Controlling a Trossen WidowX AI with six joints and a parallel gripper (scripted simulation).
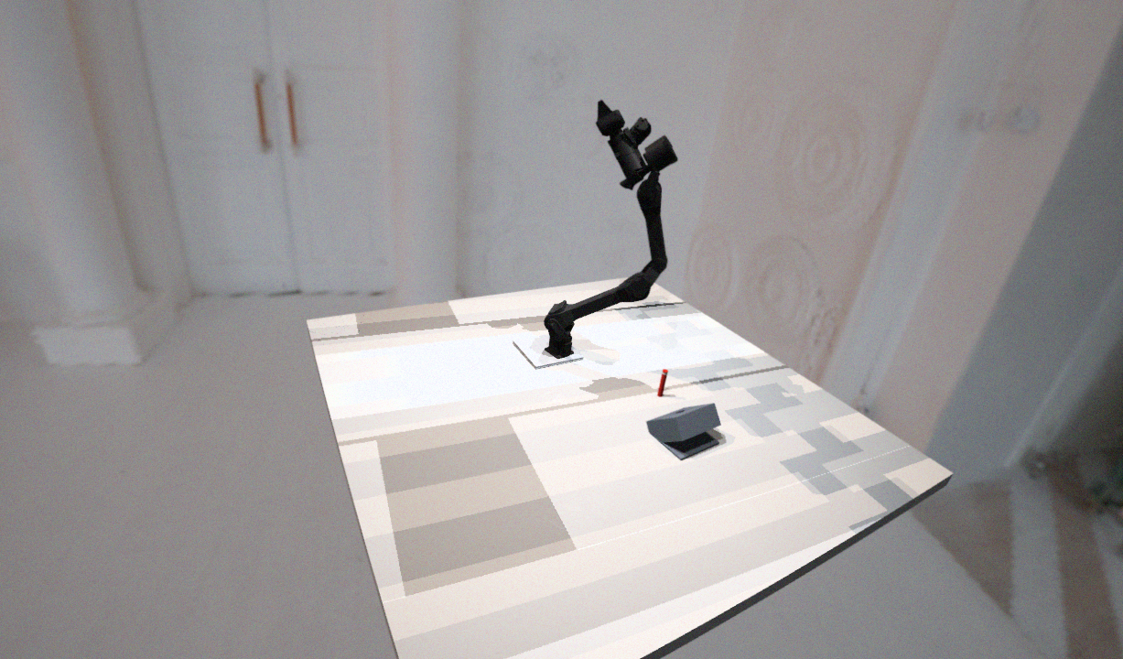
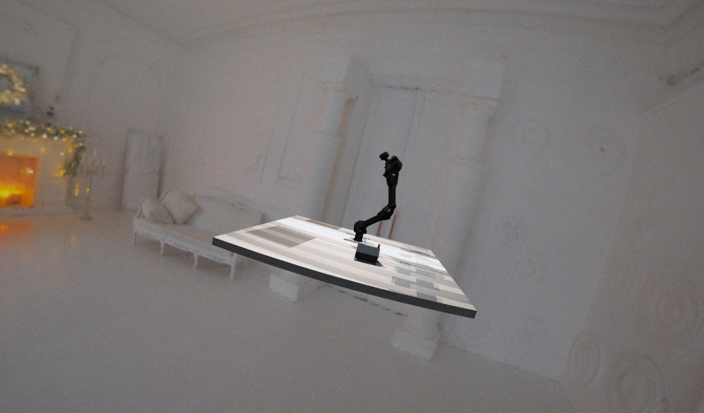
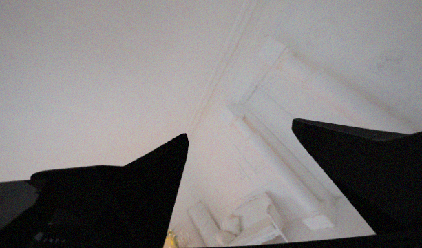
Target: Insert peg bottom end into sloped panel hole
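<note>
My gripper tip is 34 cm short of the red round peg and 63 cm above it. From my gripper tip the other things lie so: grey sloped panel (48 cm ahead, 9 cm to the right, 65 cm below).
</note>
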